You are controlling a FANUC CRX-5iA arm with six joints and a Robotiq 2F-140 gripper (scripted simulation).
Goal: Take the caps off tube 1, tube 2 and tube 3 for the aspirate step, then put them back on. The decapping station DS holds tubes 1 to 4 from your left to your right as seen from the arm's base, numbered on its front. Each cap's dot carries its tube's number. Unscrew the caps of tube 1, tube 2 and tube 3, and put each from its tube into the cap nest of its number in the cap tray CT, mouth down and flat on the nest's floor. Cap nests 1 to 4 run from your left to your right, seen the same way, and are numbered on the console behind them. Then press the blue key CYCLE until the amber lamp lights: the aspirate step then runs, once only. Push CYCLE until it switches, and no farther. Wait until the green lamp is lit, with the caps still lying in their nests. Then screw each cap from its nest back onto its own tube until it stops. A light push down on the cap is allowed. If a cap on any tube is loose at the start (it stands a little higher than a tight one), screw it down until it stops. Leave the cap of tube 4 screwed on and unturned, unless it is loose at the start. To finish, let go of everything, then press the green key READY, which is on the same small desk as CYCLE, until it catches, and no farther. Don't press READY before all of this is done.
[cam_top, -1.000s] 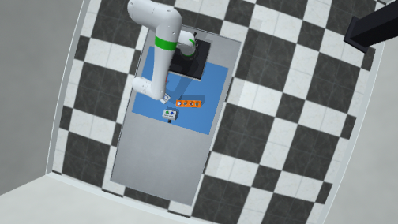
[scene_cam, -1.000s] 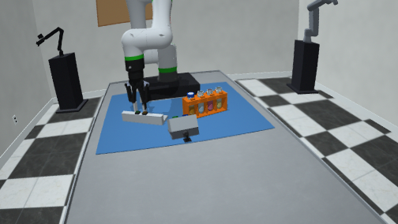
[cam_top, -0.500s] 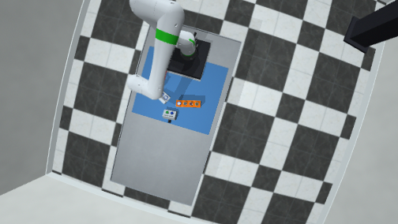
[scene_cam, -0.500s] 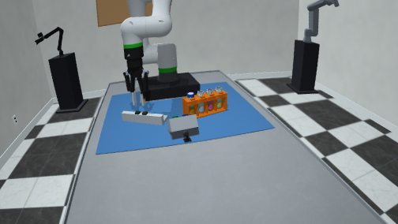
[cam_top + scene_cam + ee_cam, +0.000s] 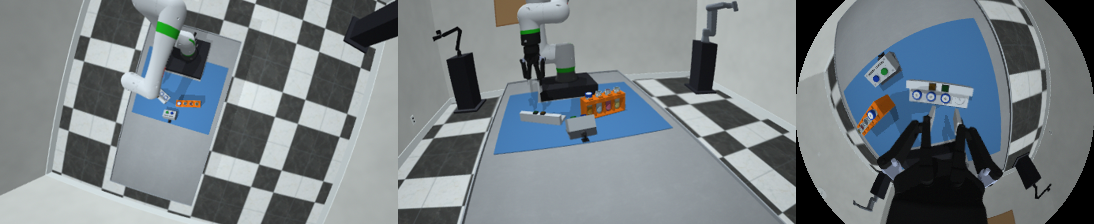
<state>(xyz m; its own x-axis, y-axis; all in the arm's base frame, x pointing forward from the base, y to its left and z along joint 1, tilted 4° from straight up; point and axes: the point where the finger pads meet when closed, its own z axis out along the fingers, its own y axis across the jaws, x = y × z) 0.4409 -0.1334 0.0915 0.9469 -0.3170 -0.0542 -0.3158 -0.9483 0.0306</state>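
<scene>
The blue key is 14 cm ahead of my hand, 22 cm to the left of it and 10 cm below it. From my hand the other things lie so: green key: 15 cm ahead, 18 cm to the left, 10 cm below; then small grey key desk: 16 cm ahead, 20 cm to the left, 12 cm below.
</scene>
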